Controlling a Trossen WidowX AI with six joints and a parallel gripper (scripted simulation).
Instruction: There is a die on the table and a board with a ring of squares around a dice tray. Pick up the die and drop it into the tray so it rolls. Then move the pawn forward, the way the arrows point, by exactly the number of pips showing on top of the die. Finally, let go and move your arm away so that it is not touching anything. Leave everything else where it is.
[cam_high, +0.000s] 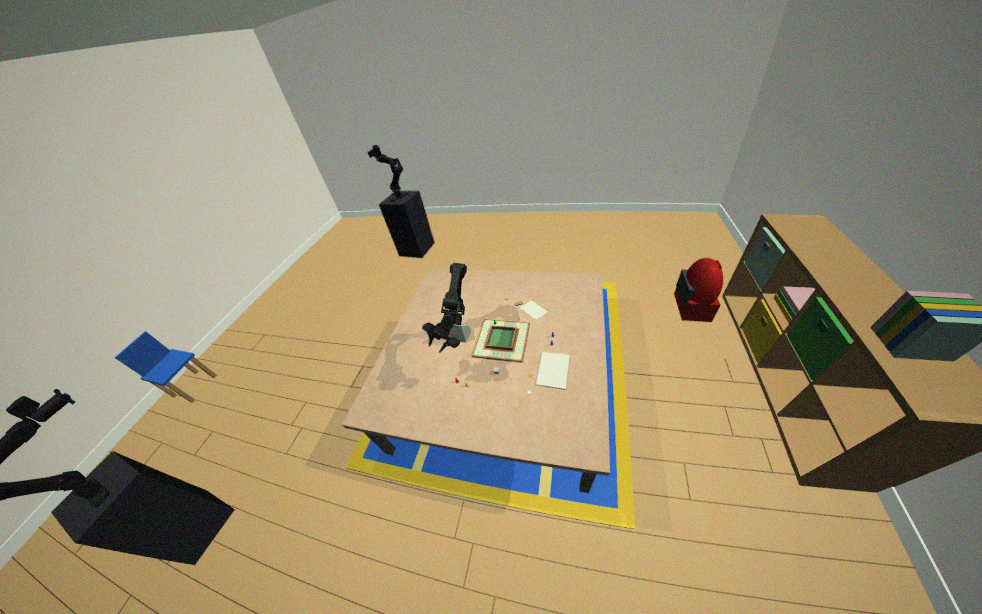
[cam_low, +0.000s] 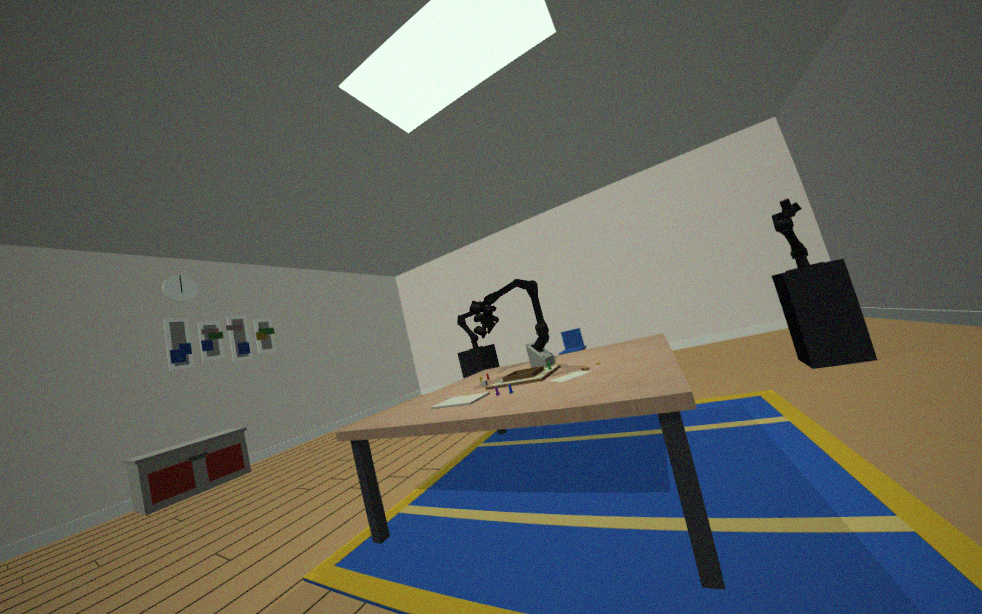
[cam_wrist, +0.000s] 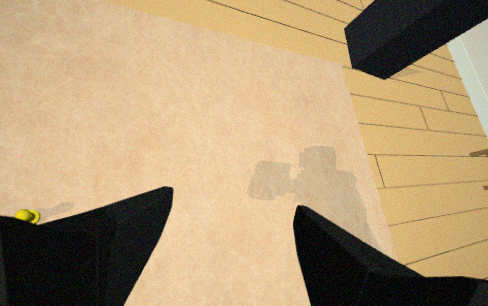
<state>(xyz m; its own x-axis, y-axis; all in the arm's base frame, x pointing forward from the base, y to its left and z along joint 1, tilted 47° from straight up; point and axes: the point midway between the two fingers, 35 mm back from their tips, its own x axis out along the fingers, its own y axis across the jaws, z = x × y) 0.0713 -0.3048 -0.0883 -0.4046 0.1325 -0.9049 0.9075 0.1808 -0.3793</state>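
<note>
My gripper tip is 260 mm short of the white die, 240 mm above it and 100 mm to the right of it. The rest, counted from my gripper tip: green felt dice tray (320 mm to the left, 240 mm below, 220 mm ahead); green pawn (430 mm to the left, 220 mm below, 140 mm ahead).
</note>
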